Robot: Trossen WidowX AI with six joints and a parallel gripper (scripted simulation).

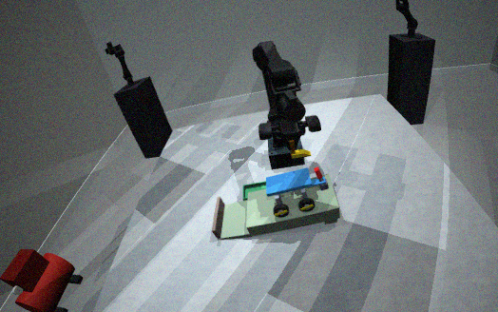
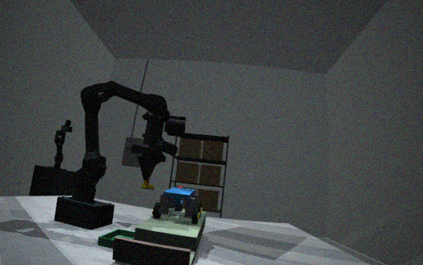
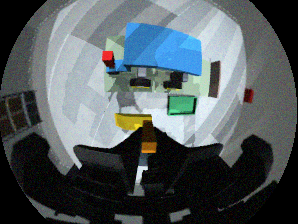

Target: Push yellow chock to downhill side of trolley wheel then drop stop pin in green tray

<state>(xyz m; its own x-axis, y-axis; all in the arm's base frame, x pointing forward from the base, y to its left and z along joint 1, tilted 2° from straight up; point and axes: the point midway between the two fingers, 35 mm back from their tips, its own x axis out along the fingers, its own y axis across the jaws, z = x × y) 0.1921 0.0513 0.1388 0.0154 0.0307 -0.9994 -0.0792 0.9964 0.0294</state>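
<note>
Right now the stop pin is 10 cm ahead of my gripper tip, 8 cm to the left of it and 5 cm below it. The rest, counted from my gripper tip: chock: 2 cm to the left, 1 cm below; trolley: 12 cm ahead, 1 cm to the right, 6 cm below; pale green ramp: 12 cm ahead, 2 cm to the right, 13 cm below.
</note>
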